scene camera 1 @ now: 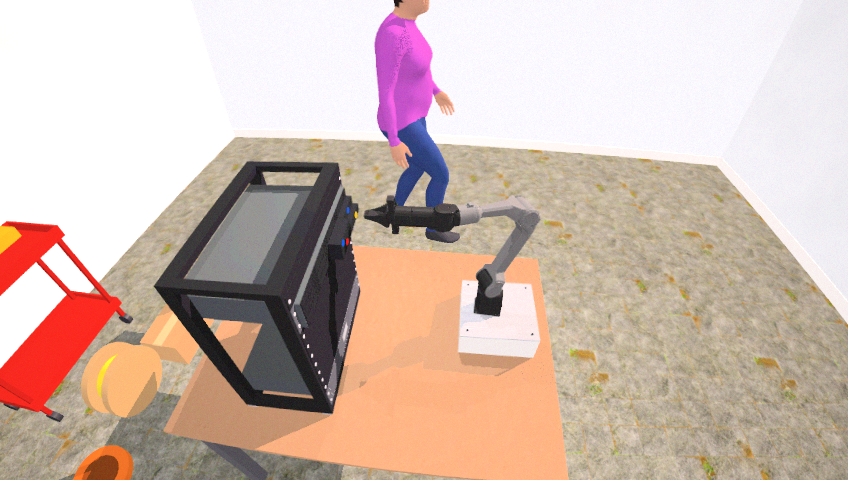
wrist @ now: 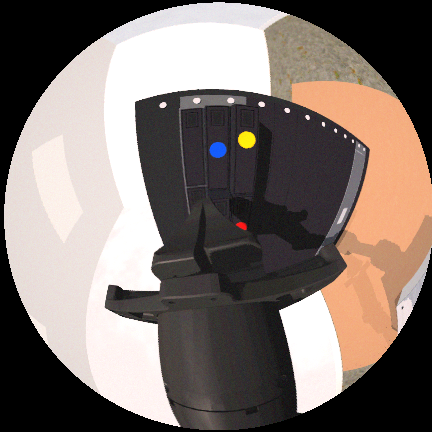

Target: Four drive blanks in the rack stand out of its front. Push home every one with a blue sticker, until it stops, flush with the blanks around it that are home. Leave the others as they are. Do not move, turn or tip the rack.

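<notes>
The black rack (scene camera 1: pixel 223 290) (wrist: pixel 152 165) stands upright on the table. In scene camera 1, blanks stand out near the top of its front: one with a blue sticker (scene camera 1: pixel 348 210) beside one with a yellow sticker (scene camera 1: pixel 355 214), and nearer the camera one with a blue sticker (scene camera 1: pixel 342 242) beside one with a red sticker (scene camera 1: pixel 348 241). The wrist view shows one blue sticker (wrist: pixel 218 149), the yellow sticker (wrist: pixel 246 139) and part of the red sticker (wrist: pixel 241 226); the other blue one is hidden behind the fingers. My gripper (scene camera 1: pixel 365 214) (wrist: pixel 205 207) is shut and empty, pointing at the rack front, a small gap away.
The arm's white base (scene camera 1: pixel 499 346) stands on the orange table (scene camera 1: pixel 416 404) (wrist: pixel 325 107). A person in a pink top (scene camera 1: pixel 407 71) is behind the table, beyond the arm. A red cart (scene camera 1: pixel 53 339), a round wooden object (scene camera 1: pixel 130 380) and an orange ring-shaped object (scene camera 1: pixel 123 459) are at the left.
</notes>
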